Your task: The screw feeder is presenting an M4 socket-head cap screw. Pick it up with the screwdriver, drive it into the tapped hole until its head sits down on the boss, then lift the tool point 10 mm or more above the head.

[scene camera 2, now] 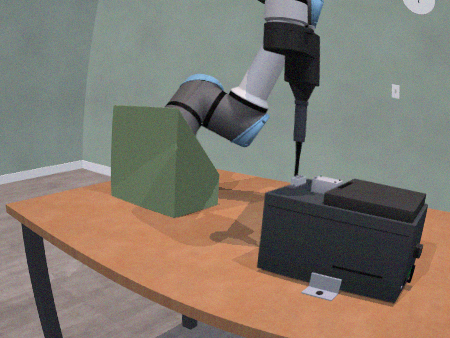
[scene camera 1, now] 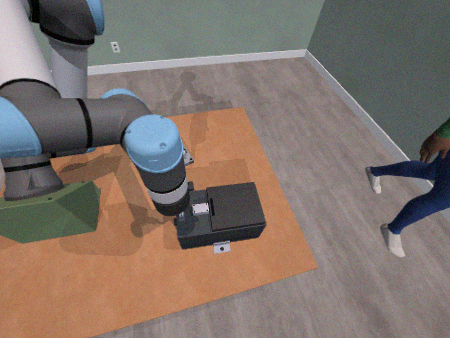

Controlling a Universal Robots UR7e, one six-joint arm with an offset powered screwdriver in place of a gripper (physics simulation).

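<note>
The screw feeder (scene camera 1: 237,205) (scene camera 2: 330,240) is a dark box with a raised black lid on the table. My screwdriver (scene camera 2: 297,174) points straight down in scene camera 2, its thin bit ending at the small light block (scene camera 2: 299,181) on the feeder's top, at the end away from the lid. Whether the bit touches there or bears a screw is too small to tell. In scene camera 1 my wrist hides the screwdriver. The grey metal part (scene camera 1: 188,157) shows only a corner behind my wrist in scene camera 1; its tapped hole and boss are hidden. No screw can be made out.
A light plate (scene camera 1: 200,208) (scene camera 2: 326,184) sits on the feeder between the small block and the lid. A small bracket (scene camera 1: 222,247) (scene camera 2: 323,287) stands at the feeder's foot. The green angled pedestal (scene camera 1: 55,215) (scene camera 2: 145,160) stands under my arm's base. A person (scene camera 1: 425,187) is beyond the table.
</note>
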